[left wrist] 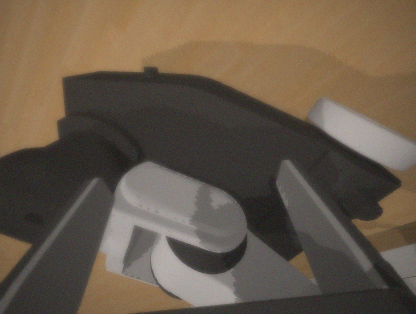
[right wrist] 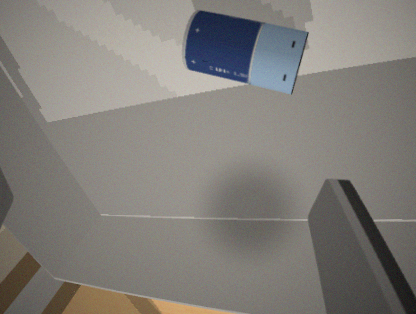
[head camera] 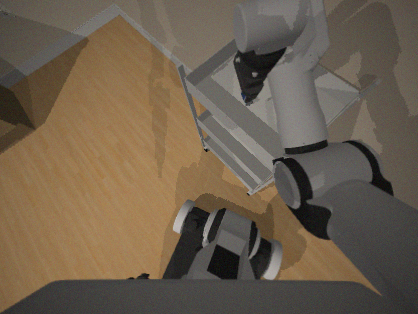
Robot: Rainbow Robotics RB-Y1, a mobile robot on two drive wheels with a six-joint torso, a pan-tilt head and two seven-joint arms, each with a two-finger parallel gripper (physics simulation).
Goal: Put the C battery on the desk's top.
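Places are measured from the robot's base along level axes (x back, y right, z up), in centimetres.
Where they show: left gripper, between the fingertips: (left wrist: 193,180); right gripper, between the fingertips: (right wrist: 161,188) (head camera: 242,84).
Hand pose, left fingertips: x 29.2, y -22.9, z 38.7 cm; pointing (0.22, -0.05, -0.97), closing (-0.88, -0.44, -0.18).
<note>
Each offset is from my left fingertips to the top centre of the thing. "spot": to the spot under its first point. Level surfaces: height alone.
The C battery @[dx -79.3, dy +10.1, dz +30.4 cm] (head camera: 243,96) (right wrist: 245,52), dark blue with a light blue end, lies on its side in the top tray of a grey cart @[spot: dx -71.4, dy +9.1, dz +27.6 cm] (head camera: 235,117) (right wrist: 165,150). My right gripper (head camera: 248,102) (right wrist: 161,188) is open and empty over the tray. In the right wrist view the battery is beyond the fingertips, near the top, and not between them. My left gripper (left wrist: 193,180) is open and empty, above part of my own base. I cannot make out a desk top for certain in these views.
The cart has lower shelves under its top tray, and its raised walls surround the battery. A dark brown piece of furniture (head camera: 15,110) stands at the far left of the head view. My wheeled base (head camera: 227,245) is near the cart's lower corner, on a wooden floor @[dz -38.6 cm] (head camera: 90,165).
</note>
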